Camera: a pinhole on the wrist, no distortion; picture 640 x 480 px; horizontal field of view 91.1 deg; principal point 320.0 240.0 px. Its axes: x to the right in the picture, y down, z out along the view. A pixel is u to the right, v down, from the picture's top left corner.
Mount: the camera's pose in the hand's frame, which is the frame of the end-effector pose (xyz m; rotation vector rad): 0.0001 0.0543 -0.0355 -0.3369 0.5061 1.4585
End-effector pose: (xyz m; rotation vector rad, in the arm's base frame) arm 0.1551 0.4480 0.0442 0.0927 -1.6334 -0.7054
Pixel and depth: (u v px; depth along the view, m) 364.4 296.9 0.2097
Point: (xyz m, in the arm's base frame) 0.0997 0.6574 0.1253
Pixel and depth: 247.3 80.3 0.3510
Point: -0.1082 0.5832 0.2999
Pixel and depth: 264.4 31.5 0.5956
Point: -0.3170 0.6209 0.5499
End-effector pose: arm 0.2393 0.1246 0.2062 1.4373 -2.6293 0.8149
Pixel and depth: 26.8 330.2 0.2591
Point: 0.3458 0.0125 -0.0753
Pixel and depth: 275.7 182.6 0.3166
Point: 0.1019 0.0103 -0.0590
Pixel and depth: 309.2 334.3 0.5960
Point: 0.1208 0.1328 -0.4045
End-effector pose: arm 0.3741 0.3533 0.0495 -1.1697 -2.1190 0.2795
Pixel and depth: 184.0 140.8 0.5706
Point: -0.0047 0.6907 -0.3118
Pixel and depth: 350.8 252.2 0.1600
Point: 0.4070 0.4629 -0.0857
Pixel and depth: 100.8 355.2 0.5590
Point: 0.0086 0.3365 -0.5204
